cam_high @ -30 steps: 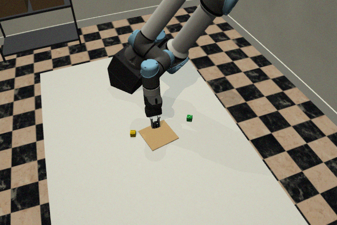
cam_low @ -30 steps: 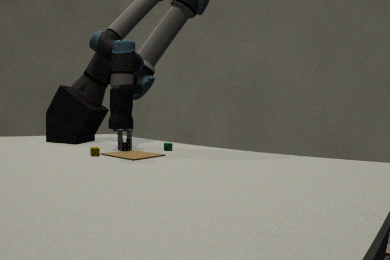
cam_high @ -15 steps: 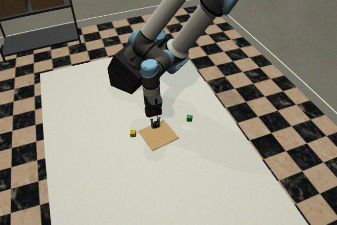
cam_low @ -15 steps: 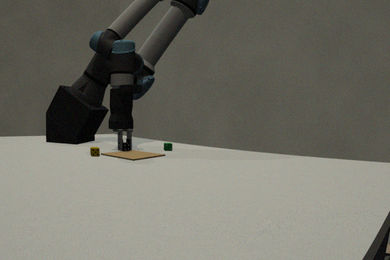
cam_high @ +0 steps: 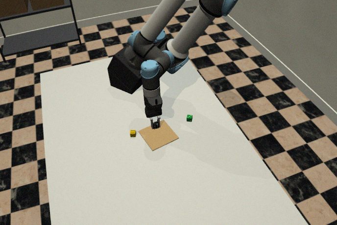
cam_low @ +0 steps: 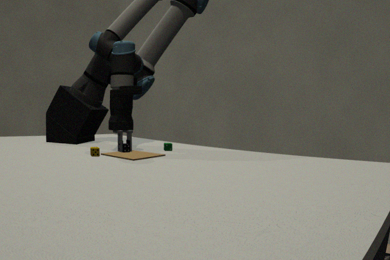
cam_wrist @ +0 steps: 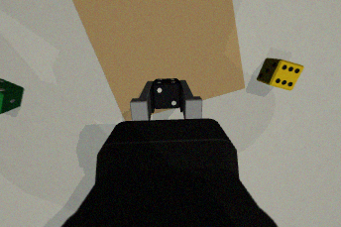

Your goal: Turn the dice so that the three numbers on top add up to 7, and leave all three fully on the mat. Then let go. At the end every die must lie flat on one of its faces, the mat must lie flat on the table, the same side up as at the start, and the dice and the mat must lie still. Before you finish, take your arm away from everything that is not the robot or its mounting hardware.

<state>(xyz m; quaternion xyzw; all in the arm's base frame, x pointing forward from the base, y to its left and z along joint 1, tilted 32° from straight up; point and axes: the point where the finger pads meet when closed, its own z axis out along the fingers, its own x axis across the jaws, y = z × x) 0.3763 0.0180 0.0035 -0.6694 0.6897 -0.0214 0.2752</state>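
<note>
Right now my hand is 1 cm above the black die. From my hand the other things lie so: yellow die: 2 cm ahead, 11 cm to the right, 1 cm below; then tan mat: 5 cm ahead, 2 cm below; then green die: 1 cm behind, 17 cm to the left, 1 cm below.
</note>
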